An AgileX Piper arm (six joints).
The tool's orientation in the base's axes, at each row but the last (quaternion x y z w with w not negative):
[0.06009 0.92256 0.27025 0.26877]
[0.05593 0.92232 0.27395 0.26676]
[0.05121 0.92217 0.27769 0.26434]
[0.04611 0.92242 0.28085 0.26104]
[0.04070 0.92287 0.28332 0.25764]
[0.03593 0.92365 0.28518 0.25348]
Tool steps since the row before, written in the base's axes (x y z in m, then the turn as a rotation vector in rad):
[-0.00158 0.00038 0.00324 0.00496 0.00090 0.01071]
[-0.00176 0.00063 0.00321 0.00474 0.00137 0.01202]
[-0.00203 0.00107 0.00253 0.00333 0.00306 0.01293]
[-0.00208 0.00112 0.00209 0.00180 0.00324 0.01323]
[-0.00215 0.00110 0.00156 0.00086 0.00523 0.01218]
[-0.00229 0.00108 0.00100 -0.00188 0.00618 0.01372]
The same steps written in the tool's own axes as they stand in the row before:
[-0.00006 0.00210 -0.00296 -0.00894 0.00628 -0.00456]
[0.00017 0.00233 -0.00289 -0.00924 0.00738 -0.00538]
[0.00083 0.00237 -0.00231 -0.00804 0.00937 -0.00593]
[0.00109 0.00220 -0.00198 -0.00682 0.00978 -0.00683]
[0.00139 0.00192 -0.00162 -0.00510 0.01094 -0.00555]
[0.00177 0.00163 -0.00128 -0.00321 0.01278 -0.00750]

